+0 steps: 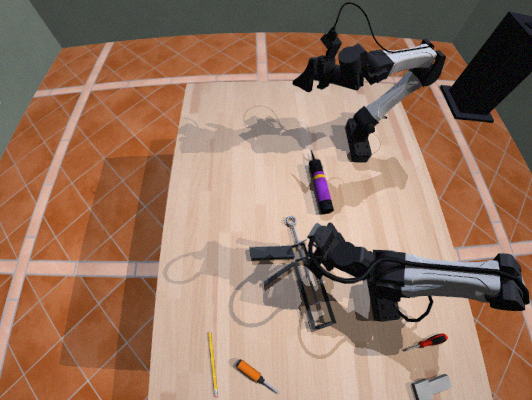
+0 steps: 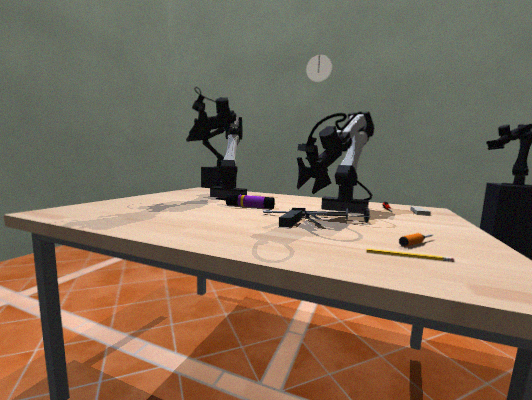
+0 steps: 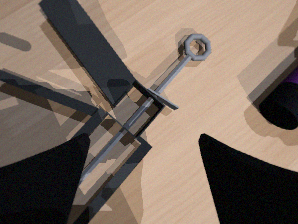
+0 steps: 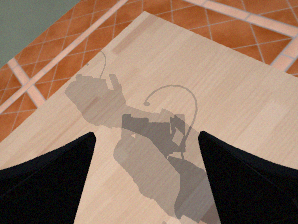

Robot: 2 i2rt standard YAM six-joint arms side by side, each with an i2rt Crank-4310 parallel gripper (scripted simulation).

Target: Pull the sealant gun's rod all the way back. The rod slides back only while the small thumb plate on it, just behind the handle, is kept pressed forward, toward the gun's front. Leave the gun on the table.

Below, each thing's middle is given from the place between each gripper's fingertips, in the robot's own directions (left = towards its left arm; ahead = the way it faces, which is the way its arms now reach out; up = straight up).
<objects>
Now: the rod [image 3: 190, 55] 2 cm ahead of my left hand [image 2: 304, 190], 1 cm to the left of it and 9 cm below it. Round my left hand: sealant cartridge [image 1: 320, 184] (6 cm behind, 29 cm to the right, 8 cm below).
Right now the rod is 53 cm to the left of my right hand [image 1: 300, 79], 28 cm below it and 2 cm behind it. Also, from my right hand: sealant cartridge: 27 cm below, 23 cm to the left, 9 cm behind.
</objects>
